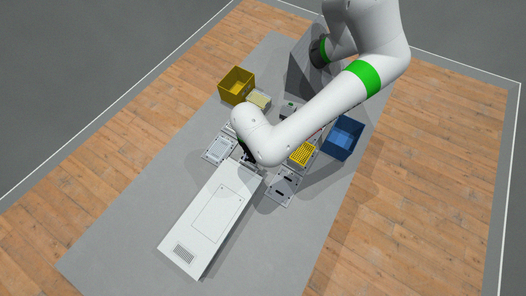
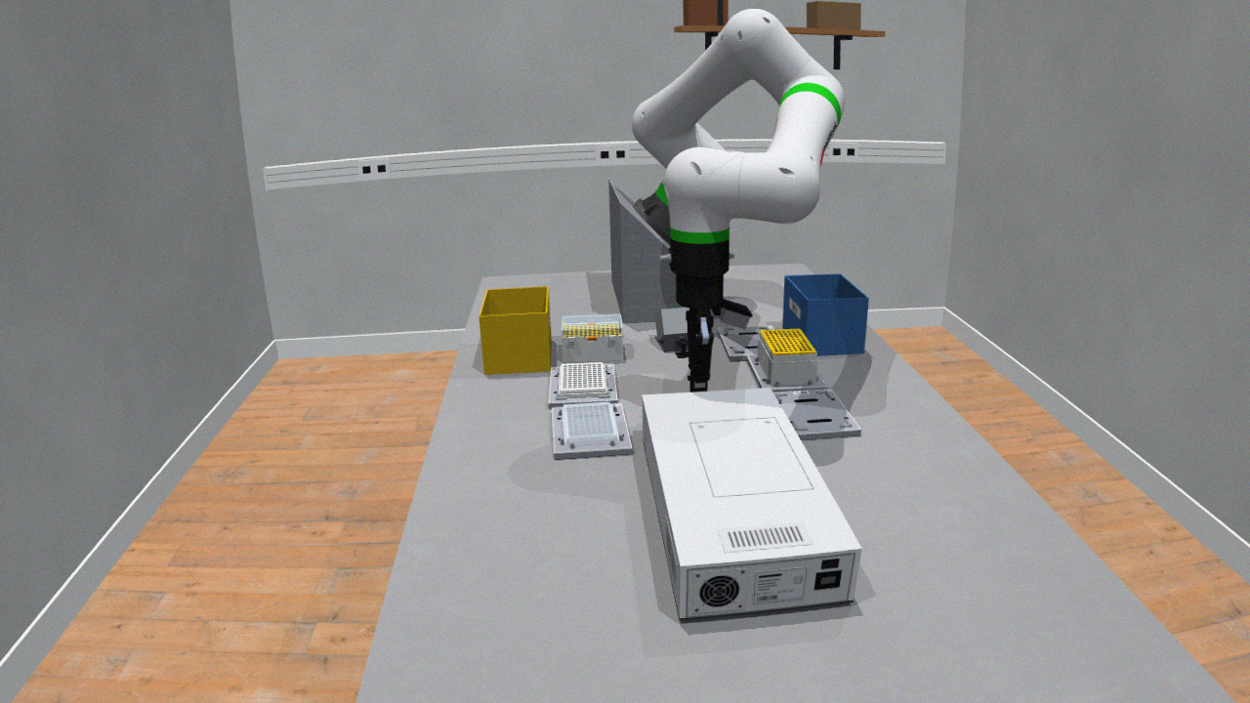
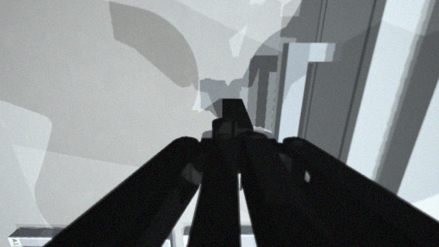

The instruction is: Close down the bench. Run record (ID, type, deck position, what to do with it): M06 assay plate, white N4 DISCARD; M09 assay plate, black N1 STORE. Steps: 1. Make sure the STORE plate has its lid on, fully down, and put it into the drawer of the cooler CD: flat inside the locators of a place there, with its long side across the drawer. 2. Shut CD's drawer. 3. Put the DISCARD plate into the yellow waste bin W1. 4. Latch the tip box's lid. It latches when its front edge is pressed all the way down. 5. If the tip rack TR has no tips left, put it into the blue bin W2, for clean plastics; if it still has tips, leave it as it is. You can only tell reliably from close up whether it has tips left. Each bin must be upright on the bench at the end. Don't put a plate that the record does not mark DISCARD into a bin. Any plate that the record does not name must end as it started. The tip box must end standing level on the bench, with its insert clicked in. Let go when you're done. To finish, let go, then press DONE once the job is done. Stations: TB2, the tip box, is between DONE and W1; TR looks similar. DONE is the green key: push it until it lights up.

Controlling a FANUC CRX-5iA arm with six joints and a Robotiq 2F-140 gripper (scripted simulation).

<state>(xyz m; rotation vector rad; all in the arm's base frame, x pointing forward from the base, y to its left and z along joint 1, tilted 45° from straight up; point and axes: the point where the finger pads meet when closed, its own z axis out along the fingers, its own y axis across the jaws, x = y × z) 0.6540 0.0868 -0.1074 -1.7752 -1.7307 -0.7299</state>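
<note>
The white assay plate lies 150 mm behind my hand, 190 mm to the right of it and 20 mm below it. The rest, counted from my hand: nest N4: 150 mm behind, 190 mm to the right, 30 mm below; cooler CD: 240 mm ahead, 10 mm to the right; nest N1: 30 mm ahead, 190 mm to the left, 30 mm below.
</note>
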